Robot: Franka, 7 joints.
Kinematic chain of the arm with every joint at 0, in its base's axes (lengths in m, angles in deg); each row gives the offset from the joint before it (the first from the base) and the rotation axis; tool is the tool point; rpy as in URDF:
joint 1: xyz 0 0 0.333 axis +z
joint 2: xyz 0 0 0 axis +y
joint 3: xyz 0 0 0.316 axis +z
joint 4: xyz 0.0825 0 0 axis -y
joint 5: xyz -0.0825 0 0.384 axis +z
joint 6: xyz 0 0 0 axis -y
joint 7: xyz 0.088 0 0 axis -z
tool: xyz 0 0 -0.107 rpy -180 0 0
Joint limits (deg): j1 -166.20..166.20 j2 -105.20..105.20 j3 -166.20..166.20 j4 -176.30..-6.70 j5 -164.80..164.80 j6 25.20..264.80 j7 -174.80..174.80
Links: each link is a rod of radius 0.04 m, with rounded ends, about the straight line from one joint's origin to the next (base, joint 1, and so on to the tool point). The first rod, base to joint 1, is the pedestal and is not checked.
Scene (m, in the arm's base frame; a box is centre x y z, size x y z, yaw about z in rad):
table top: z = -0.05
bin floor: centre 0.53 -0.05 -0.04 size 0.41 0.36 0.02 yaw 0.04
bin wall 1: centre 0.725 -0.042 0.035 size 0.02 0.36 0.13 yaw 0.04
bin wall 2: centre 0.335 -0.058 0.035 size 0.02 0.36 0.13 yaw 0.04
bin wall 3: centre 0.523 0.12 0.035 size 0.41 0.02 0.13 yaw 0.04
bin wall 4: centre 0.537 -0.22 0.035 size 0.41 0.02 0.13 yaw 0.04
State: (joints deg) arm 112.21 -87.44 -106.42 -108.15 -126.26 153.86 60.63
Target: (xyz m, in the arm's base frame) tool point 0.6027 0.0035 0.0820
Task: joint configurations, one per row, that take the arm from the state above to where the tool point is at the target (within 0.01 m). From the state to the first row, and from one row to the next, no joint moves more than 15 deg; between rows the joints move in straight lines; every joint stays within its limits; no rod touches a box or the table.
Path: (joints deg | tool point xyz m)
1: 113.85 -92.14 -115.56 -104.67 -126.28 151.01 60.63 | 0.6027 0.0035 0.0820

